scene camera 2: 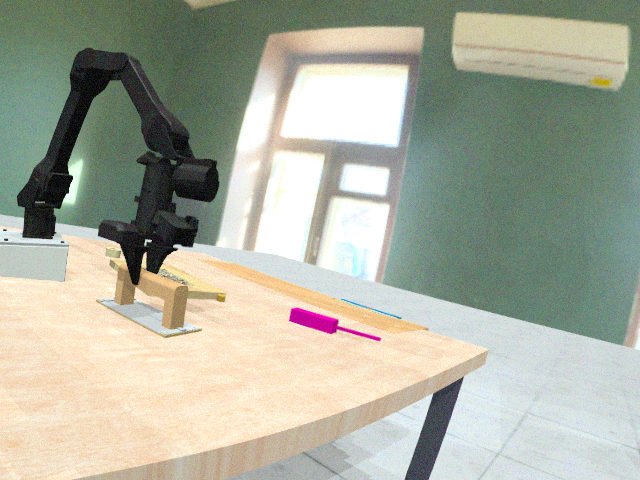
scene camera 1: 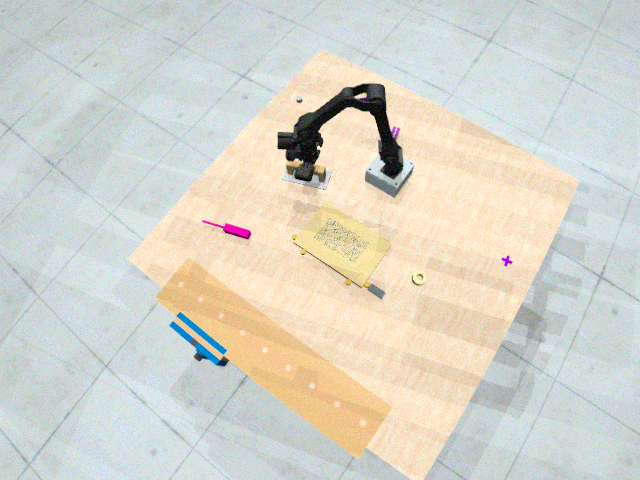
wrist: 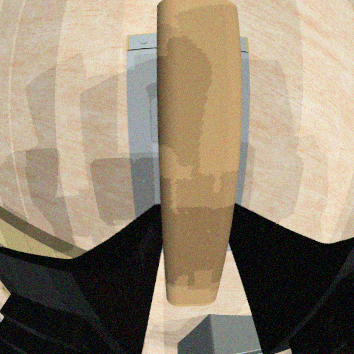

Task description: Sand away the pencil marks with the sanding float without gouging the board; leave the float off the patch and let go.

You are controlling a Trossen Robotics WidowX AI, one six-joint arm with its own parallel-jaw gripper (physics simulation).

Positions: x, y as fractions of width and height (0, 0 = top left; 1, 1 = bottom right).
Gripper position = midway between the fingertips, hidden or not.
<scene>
The gripper (scene camera 2: 0.22, 0.59) grips a sanding float (scene camera 2: 0.27, 0.67), which still rests on the table. A magenta screwdriver (scene camera 2: 0.51, 0.68) rests on the table.
The sanding float is seen too in the wrist view (wrist: 0.53, 0.24). The gripper also shows in scene camera 1 (scene camera 1: 0.49, 0.35) and in the wrist view (wrist: 0.55, 0.59). The wrist view does not show the magenta screwdriver: it is out of frame.
</scene>
